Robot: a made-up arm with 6 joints. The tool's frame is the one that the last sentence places.
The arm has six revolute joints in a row. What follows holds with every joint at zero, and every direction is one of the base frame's. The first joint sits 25 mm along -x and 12.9 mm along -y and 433.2 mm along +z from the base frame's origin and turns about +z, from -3.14 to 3.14 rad. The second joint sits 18.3 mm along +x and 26.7 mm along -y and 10.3 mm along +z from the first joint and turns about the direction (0, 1, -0.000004), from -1.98 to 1.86 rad. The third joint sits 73.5 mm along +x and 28.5 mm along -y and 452.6 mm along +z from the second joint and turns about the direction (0, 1, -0.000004), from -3.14 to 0.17 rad. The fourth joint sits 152.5 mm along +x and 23.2 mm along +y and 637.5 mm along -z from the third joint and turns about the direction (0, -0.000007, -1), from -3.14 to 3.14 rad. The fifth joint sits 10.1 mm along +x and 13.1 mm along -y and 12.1 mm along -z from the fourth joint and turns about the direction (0, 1, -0.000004), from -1.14 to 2.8 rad. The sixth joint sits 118.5 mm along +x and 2.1 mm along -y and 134.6 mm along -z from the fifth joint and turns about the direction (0, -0.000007, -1), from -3.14 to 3.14 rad. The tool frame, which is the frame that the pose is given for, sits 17 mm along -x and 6.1 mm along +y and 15.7 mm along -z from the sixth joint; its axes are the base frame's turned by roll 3.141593, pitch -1.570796 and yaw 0 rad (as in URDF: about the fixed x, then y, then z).
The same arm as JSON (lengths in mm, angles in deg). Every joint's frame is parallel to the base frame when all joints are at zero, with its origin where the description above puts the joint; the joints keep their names.
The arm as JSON. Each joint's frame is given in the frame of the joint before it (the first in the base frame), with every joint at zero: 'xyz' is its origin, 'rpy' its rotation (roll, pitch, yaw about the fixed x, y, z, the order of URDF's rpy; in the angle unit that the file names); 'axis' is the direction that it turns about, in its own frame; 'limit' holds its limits. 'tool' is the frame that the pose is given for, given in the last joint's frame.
{"units": {"length": "mm", "angle": "deg"}, "joints": [
  {"name": "joint 1", "type": "revolute", "origin": {"xyz": [-25.0, -12.9, 433.2], "rpy": [0.0, 0.0, 0.0]}, "axis": "+z", "limit": {"lower": -179.91, "upper": 179.91}},
  {"name": "joint 2", "type": "revolute", "origin": {"xyz": [18.3, -26.7, 10.3], "rpy": [0.0, 0.0, 0.0]}, "axis": "+y", "limit": {"lower": -113.45, "upper": 106.57}},
  {"name": "joint 3", "type": "revolute", "origin": {"xyz": [73.5, -28.5, 452.6], "rpy": [0.0, 0.0, 0.0]}, "axis": "+y", "limit": {"lower": -179.91, "upper": 9.74}},
  {"name": "joint 4", "type": "revolute", "origin": {"xyz": [152.5, 23.2, -637.5], "rpy": [0.0, 0.0, 0.0]}, "axis": "-z", "limit": {"lower": -179.91, "upper": 179.91}},
  {"name": "joint 5", "type": "revolute", "origin": {"xyz": [10.1, -13.1, -12.1], "rpy": [0.0, 0.0, 0.0]}, "axis": "+y", "limit": {"lower": -65.32, "upper": 160.43}},
  {"name": "joint 6", "type": "revolute", "origin": {"xyz": [118.5, -2.1, -134.6], "rpy": [0.0, 0.0, 0.0]}, "axis": "-z", "limit": {"lower": -179.91, "upper": 179.91}}
], "tool": {"origin": {"xyz": [-17.0, 6.1, -15.7], "rpy": [-180.0, -90.0, 0.0]}}}

